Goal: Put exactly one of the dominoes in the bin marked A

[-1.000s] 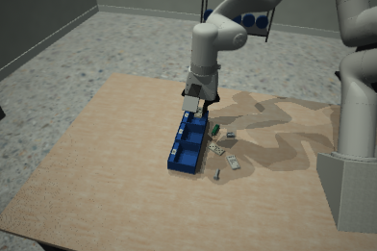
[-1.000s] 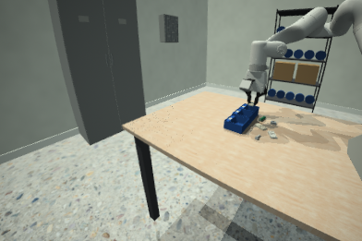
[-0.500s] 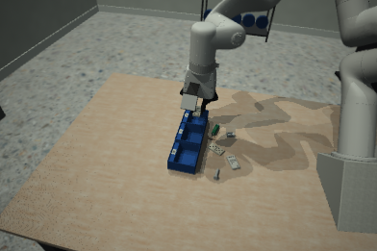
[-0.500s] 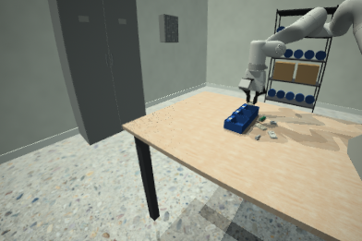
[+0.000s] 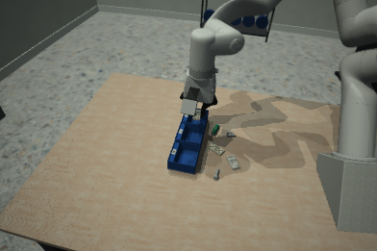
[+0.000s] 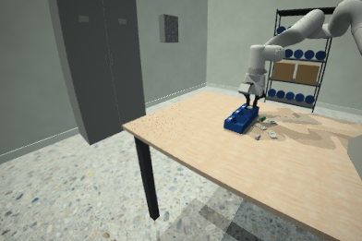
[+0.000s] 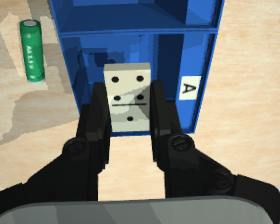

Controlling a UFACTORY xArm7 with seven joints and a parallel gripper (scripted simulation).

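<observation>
Right now my hand is 70 mm past the green battery, 20 mm to the right of it and 60 mm above it. Also, from my hand: grey bolt (60 mm behind, 220 mm to the left, 60 mm below); then blue bin (20 mm ahead, 80 mm to the left, 50 mm below); then white domino (20 mm below).
</observation>
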